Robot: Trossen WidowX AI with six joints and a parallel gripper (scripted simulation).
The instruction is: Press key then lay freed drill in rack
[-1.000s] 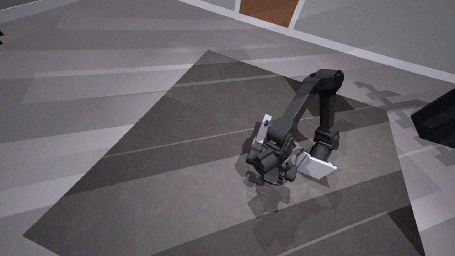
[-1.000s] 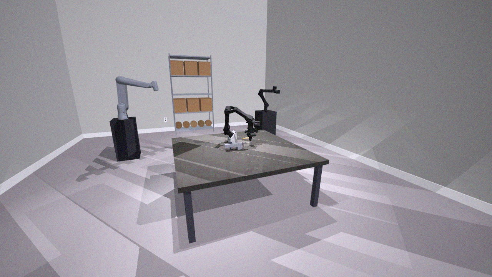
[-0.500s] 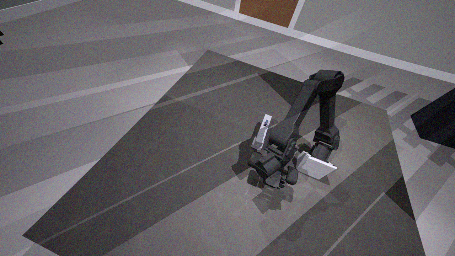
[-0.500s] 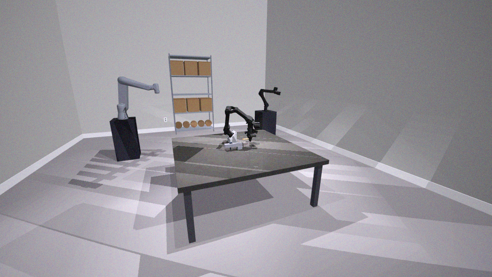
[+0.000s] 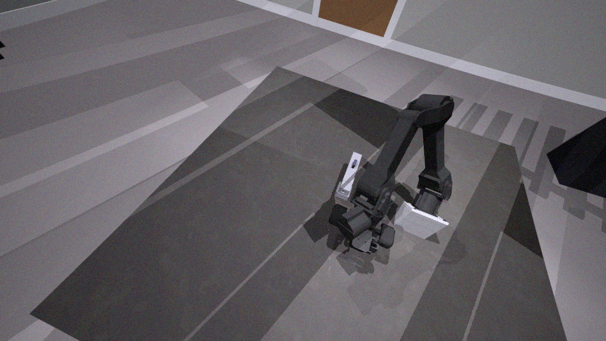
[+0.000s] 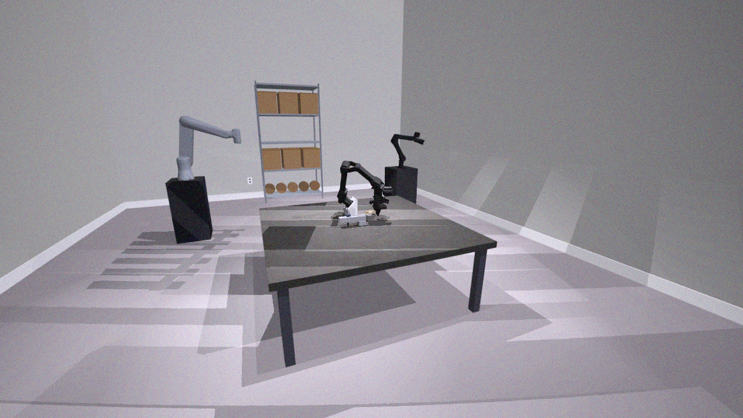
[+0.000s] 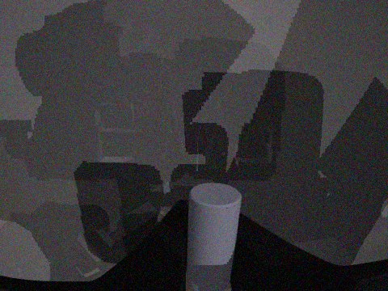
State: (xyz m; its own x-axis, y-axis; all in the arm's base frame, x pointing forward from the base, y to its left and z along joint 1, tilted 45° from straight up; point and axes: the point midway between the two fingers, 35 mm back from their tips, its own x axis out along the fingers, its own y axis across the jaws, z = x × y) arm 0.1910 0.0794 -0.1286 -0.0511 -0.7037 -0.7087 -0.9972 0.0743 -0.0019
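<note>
Now: gripper tip 4 cm to the left of the drill and 3 cm below it. Round my gripper tip: blue key 25 cm to the right, 6 cm ahead, 2 cm above; rack 5 cm to the right, 1 cm below.
</note>
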